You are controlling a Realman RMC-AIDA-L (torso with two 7-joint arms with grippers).
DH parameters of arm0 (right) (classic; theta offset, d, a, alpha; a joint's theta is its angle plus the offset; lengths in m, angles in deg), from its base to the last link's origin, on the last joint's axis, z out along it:
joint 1: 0 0.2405 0 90
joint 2: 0 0 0 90
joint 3: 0 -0.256 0 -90
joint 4: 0 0 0 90
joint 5: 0 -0.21 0 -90
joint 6: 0 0 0 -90
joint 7: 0 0.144 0 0
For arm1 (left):
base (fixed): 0 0 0 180
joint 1: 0 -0.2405 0 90
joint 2: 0 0 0 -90
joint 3: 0 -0.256 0 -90
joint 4: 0 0 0 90
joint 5: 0 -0.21 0 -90
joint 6: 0 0 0 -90
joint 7: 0 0.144 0 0
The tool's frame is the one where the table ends.
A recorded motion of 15 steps. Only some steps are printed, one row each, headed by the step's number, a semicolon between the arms.
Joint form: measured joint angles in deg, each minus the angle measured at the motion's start. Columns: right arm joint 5, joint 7, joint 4, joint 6, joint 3, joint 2, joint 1; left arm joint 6, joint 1, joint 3, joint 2, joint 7, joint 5, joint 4.
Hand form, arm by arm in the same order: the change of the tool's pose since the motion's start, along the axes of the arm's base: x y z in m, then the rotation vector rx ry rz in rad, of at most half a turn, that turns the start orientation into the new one. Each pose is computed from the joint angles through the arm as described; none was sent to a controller.
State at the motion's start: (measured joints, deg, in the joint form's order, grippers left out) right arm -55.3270 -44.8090 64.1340 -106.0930 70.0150 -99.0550 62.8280; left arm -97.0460 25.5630 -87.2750 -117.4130 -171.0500 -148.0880 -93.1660
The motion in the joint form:
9: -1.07 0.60 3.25 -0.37 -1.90 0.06 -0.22; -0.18 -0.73 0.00 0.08 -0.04 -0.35 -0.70
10: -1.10 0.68 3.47 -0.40 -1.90 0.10 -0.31; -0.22 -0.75 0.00 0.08 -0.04 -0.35 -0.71
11: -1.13 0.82 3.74 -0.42 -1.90 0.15 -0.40; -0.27 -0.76 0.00 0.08 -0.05 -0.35 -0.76
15: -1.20 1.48 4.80 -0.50 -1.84 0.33 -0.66; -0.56 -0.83 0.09 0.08 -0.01 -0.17 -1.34
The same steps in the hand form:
9: -0.0111 -0.0027 0.0087 0.0248 0.0398 0.0362; -0.0026 -0.0020 0.0021 0.0066 0.0058 0.0045
10: -0.0111 -0.0030 0.0092 0.0265 0.0397 0.0369; -0.0027 -0.0021 0.0021 0.0061 0.0061 0.0051
11: -0.0112 -0.0032 0.0098 0.0291 0.0396 0.0374; -0.0026 -0.0022 0.0022 0.0059 0.0062 0.0051
15: -0.0122 -0.0042 0.0121 0.0394 0.0382 0.0391; -0.0010 -0.0029 0.0032 0.0059 0.0032 -0.0002

